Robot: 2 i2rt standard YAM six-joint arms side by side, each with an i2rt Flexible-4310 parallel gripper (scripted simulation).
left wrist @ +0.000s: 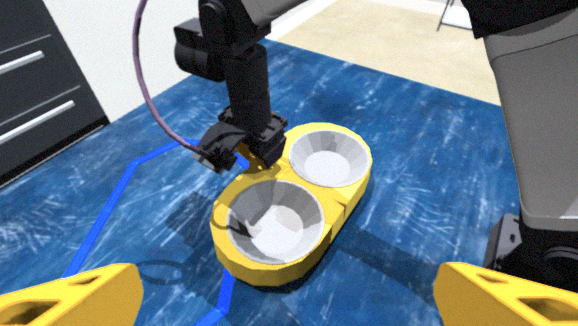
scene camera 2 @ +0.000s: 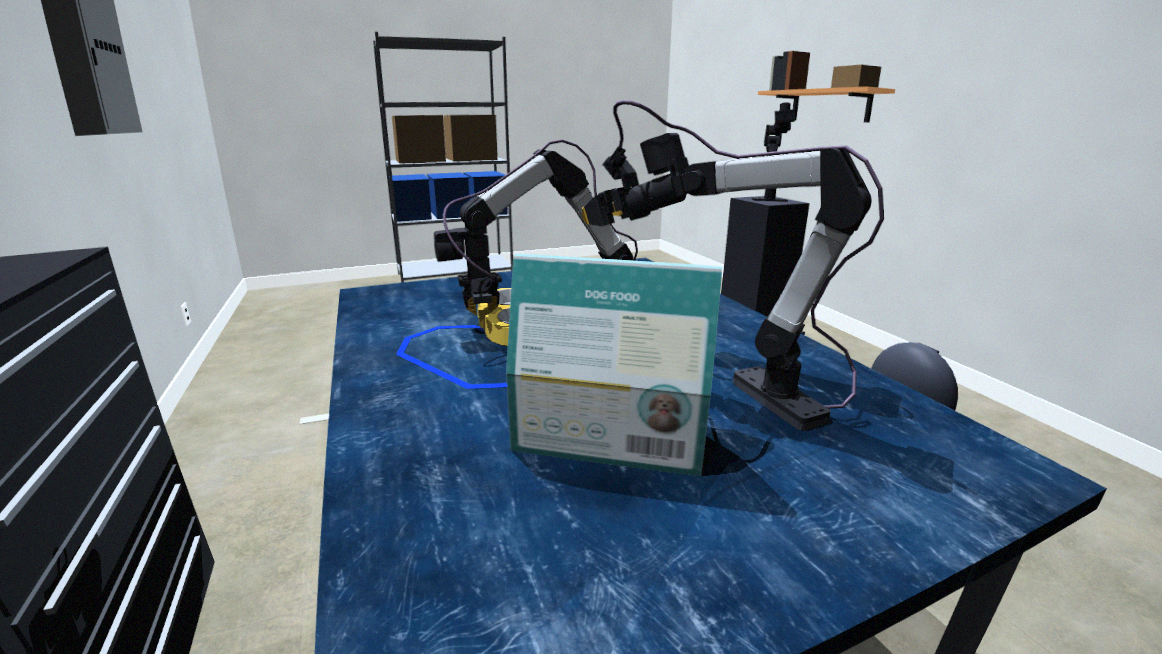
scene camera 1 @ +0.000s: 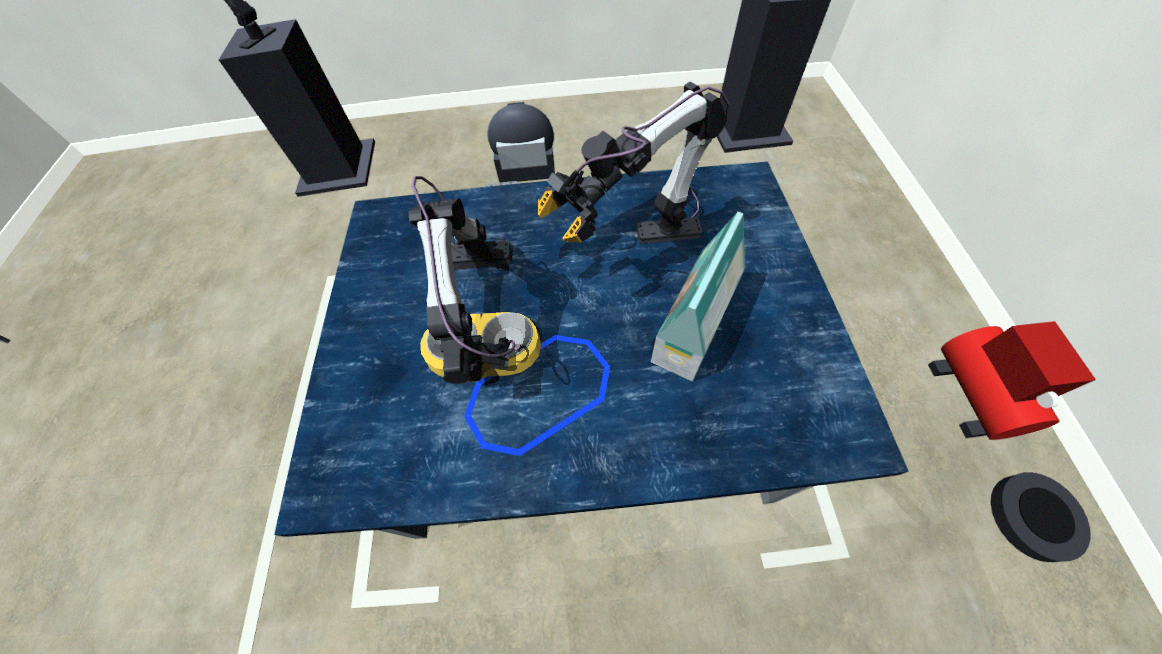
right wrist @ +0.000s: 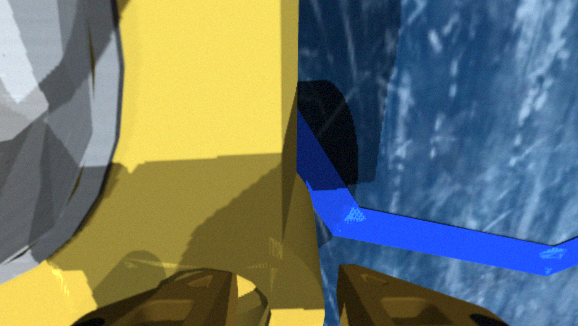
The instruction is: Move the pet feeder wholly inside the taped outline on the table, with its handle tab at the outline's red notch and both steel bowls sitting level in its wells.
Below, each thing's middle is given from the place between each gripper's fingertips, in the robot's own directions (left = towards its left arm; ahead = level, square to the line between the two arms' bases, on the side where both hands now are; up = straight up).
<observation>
Now: right hand 8 cm past the yellow pet feeder (scene camera 1: 517, 364), 3 cm above it and 1 cm to the right of it.
Now: left hand (scene camera 2: 596, 214) 30 cm above the yellow pet feeder, 24 cm to the left of it and 12 cm short of it.
</observation>
